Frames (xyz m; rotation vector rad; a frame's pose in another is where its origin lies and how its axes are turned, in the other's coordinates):
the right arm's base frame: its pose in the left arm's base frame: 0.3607 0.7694 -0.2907 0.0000 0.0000 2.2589
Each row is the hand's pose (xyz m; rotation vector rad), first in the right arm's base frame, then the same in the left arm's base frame.
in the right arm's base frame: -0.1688 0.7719 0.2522 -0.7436 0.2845 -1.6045
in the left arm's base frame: -0.1284 0.1488 -0.0385 -0.5186 -0.4969 0.5516
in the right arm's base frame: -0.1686 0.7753 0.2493 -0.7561 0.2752 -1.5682
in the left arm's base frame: -0.1311 0.1468 -0.0414 -0.5194 -0.5142 0.5851
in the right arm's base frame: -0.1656 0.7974 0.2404 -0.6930 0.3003 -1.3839
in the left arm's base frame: -0.1501 0.1351 -0.0503 -0.5350 -0.4698 0.7788
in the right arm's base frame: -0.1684 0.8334 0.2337 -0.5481 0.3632 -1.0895
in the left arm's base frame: -0.1761 0.1100 -0.0570 -0.5627 -0.3405 1.0924
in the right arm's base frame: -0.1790 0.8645 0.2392 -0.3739 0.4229 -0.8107
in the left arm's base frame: -0.1934 0.0821 -0.0515 -0.5733 -0.1665 1.3882
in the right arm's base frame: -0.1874 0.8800 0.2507 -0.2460 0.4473 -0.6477
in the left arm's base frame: -0.2000 0.0658 -0.0400 -0.5568 -0.0343 1.5604
